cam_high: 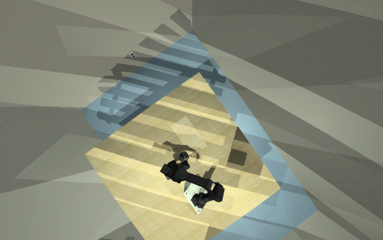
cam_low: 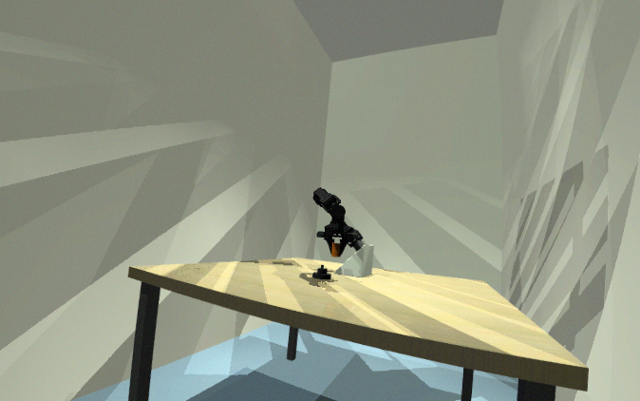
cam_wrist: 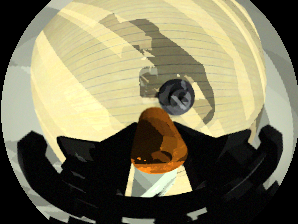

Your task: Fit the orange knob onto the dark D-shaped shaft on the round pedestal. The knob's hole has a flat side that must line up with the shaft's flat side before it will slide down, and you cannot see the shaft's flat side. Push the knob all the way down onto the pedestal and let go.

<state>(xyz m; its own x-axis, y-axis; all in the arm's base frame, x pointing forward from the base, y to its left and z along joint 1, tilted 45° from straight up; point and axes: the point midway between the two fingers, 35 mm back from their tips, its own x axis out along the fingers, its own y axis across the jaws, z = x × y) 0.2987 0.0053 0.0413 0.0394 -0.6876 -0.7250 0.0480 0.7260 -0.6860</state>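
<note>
Right now my gripper tip is 80 mm above the dark round pedestal, 60 mm to the left of it and 10 mm short of it. The rest, counted from my gripper tip: orange knob 20 mm above.
</note>
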